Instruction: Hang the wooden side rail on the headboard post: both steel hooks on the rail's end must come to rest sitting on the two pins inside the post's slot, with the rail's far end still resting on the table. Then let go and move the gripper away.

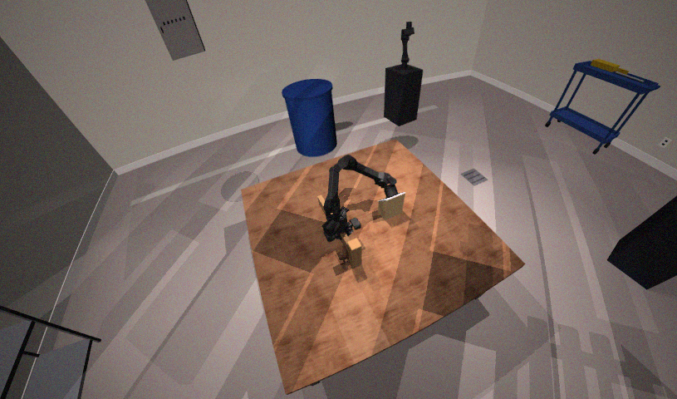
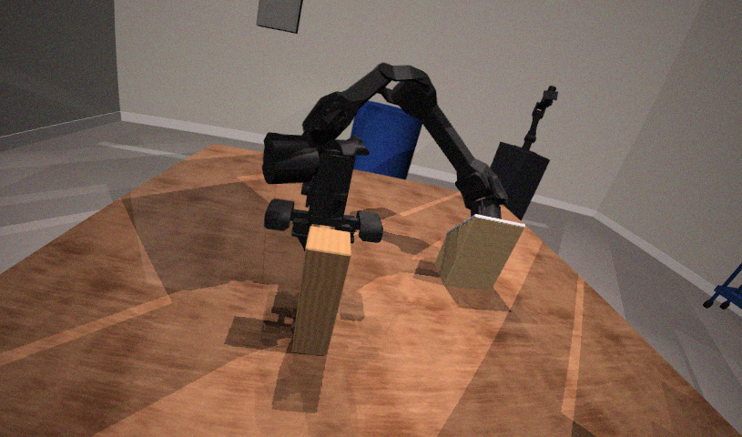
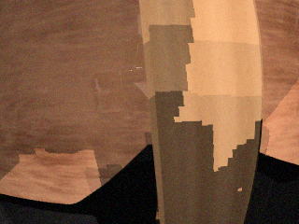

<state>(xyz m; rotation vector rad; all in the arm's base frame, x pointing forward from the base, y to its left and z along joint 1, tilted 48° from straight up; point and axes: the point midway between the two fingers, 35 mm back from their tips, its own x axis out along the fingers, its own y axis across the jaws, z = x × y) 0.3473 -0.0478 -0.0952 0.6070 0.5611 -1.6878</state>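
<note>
Now: the wooden headboard post 13 cm to the left of my gripper tip, 4 cm above it and 1 cm ahead of it.
</note>
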